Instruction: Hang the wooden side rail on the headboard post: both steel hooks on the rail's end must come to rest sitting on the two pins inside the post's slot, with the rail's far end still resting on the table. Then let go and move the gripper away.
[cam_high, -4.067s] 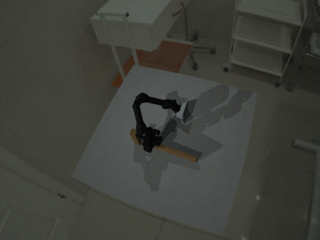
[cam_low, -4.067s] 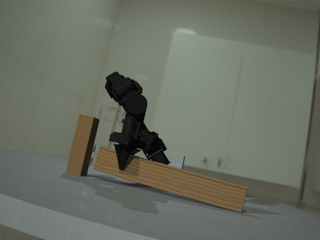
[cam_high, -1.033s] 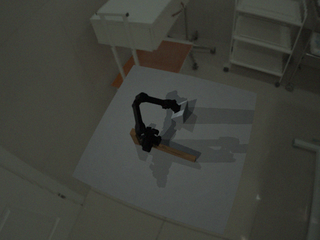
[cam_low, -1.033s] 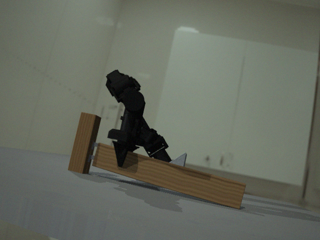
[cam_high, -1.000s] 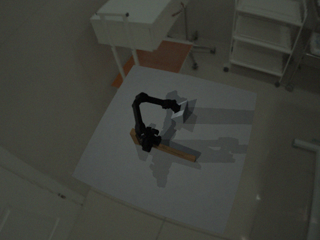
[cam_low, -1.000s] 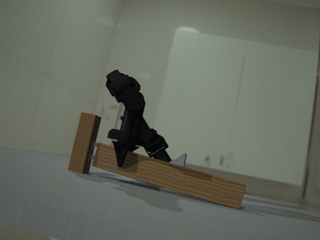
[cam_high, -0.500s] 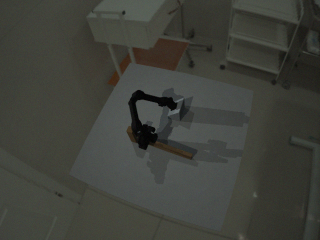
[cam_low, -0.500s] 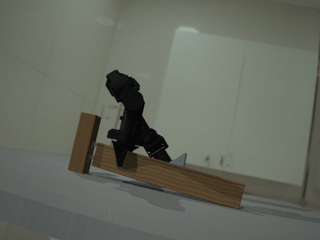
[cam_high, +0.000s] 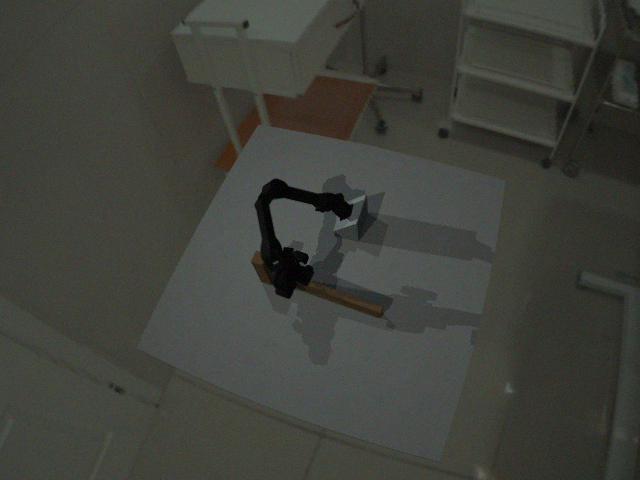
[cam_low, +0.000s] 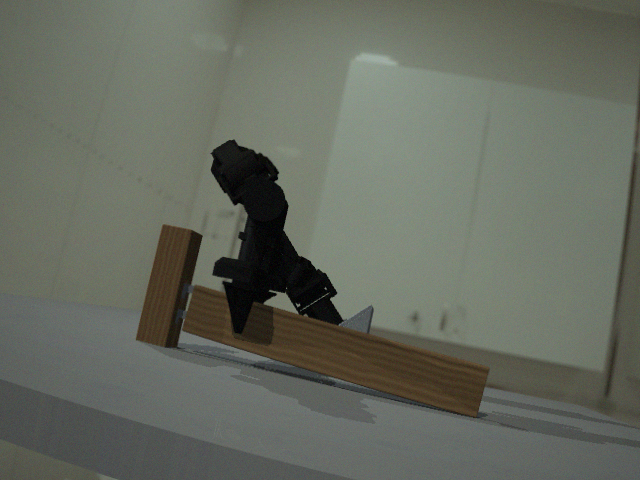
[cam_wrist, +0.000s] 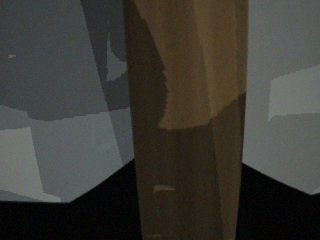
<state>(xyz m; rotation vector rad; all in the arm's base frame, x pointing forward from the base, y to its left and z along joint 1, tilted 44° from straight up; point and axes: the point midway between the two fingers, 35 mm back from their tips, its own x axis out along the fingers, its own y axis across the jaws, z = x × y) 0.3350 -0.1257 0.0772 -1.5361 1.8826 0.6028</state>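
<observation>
The wooden headboard post is 20 mm behind my gripper tip, 120 mm to the right of it and 40 mm above it.
</observation>
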